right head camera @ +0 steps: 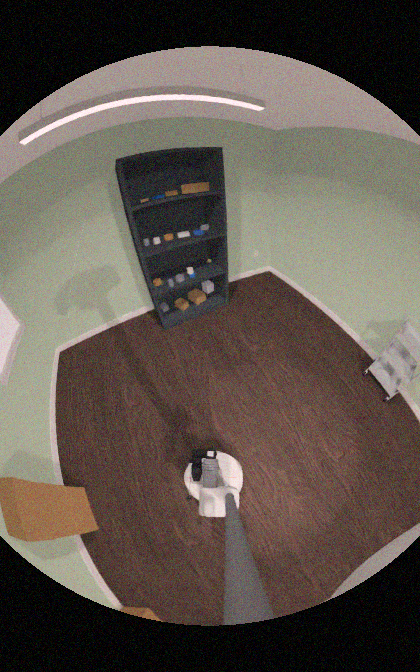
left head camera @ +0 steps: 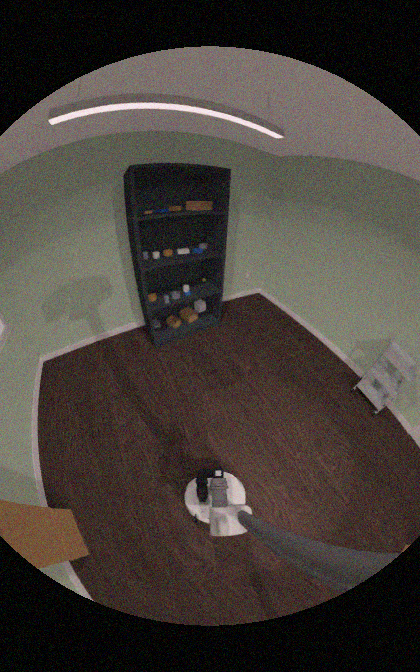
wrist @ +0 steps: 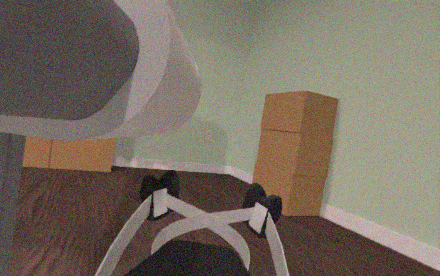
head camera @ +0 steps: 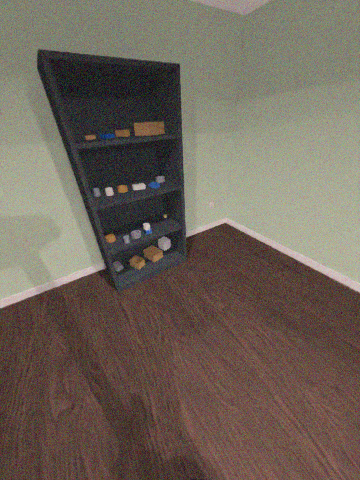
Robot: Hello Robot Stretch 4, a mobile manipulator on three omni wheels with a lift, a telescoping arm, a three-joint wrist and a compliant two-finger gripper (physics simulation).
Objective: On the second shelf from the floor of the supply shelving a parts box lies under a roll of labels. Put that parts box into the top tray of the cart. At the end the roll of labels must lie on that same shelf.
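Frame: origin at the robot's base, x ahead, y left, z up, level; millimetres.
Seen in the pictures: gripper, between the fingertips: (wrist: 212,192).
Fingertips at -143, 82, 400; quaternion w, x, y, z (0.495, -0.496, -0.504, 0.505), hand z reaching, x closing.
A point is followed by its place in that frame, as x, y, z.
The dark supply shelving (head camera: 56,100) {1564, 623, 1657} (left head camera: 131,200) (right head camera: 125,185) stands against the far green wall. On its second shelf from the floor, right of the middle, a small blue parts box (head camera: 148,232) {1858, 243, 526} (left head camera: 187,293) (right head camera: 192,275) lies under a white roll of labels (head camera: 146,226) {1868, 255, 595} (left head camera: 186,288) (right head camera: 190,270). The grey-white cart (left head camera: 372,392) (right head camera: 382,380) stands by the right wall, seen tilted at the view's edge; the contents of its top tray cannot be made out. My gripper (wrist: 212,192) {-143, 82, 401} is open and empty, far from the shelving, with floor and wall behind it.
The same shelf also holds an orange item (head camera: 110,238) {1754, 616, 552}, grey items (head camera: 135,234) {1788, 369, 554} and a tiny yellow item (head camera: 165,216) {2232, 55, 521}. Boxes stand on the bottom shelf. Tall brown boxes (wrist: 282,150) {-1781, 474, 380} stand by a wall in the wrist view; another brown box (left head camera: 40,532) (right head camera: 50,510) shows at lower left.
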